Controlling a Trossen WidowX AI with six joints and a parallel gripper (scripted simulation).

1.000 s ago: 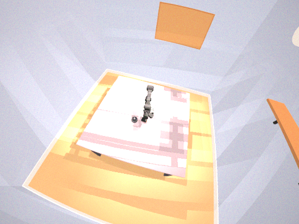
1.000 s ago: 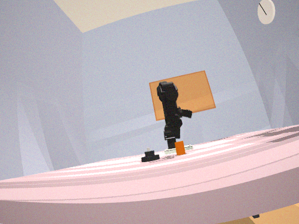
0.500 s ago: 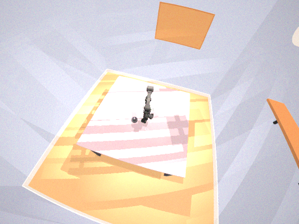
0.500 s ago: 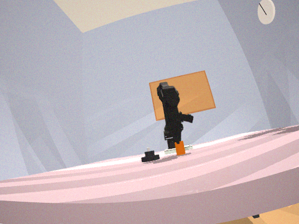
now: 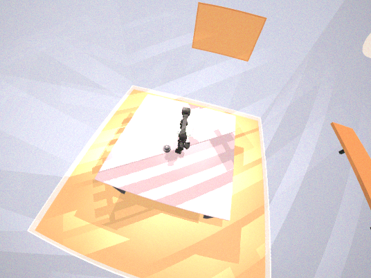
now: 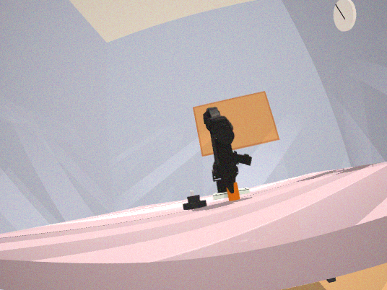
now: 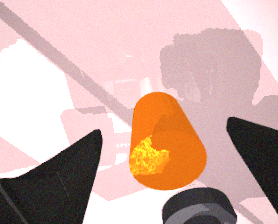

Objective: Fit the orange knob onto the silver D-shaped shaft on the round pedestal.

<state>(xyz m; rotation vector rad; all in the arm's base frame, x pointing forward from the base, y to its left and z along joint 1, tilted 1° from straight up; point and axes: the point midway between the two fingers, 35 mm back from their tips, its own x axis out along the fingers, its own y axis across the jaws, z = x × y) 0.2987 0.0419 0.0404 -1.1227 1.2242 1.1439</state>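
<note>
Now: the orange knob 20 mm above my gripper tip. Round my gripper tip: round pedestal 140 mm to the right, 20 mm ahead.
</note>
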